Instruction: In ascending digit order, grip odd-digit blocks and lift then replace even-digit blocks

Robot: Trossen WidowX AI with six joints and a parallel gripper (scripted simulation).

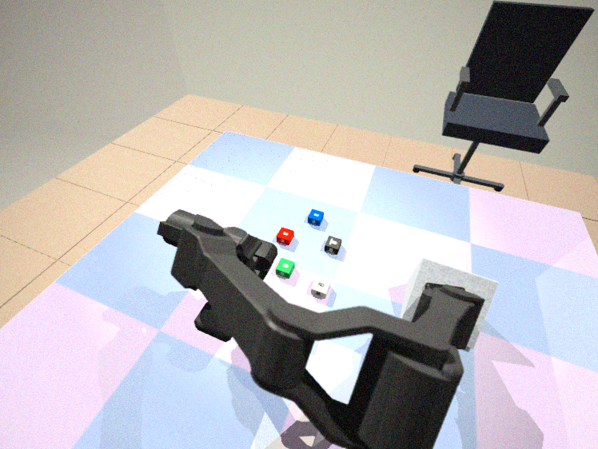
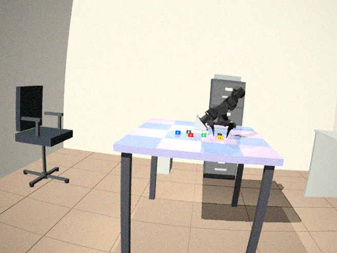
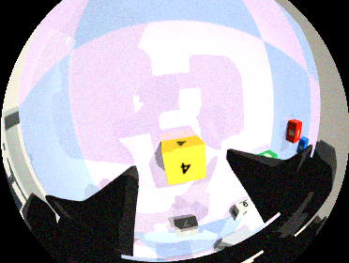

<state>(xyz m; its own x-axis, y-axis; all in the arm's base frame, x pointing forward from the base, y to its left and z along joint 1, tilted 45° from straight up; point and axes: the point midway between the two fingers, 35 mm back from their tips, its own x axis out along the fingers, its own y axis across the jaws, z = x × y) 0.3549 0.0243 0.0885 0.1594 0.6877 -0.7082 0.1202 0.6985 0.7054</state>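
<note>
The yellow block lies right at my gripper tip. From my gripper tip the other things lie so: green block 100 mm to the right, 50 mm behind; grey block 120 mm behind, 20 mm to the left; white block 130 mm behind, 80 mm to the right.
</note>
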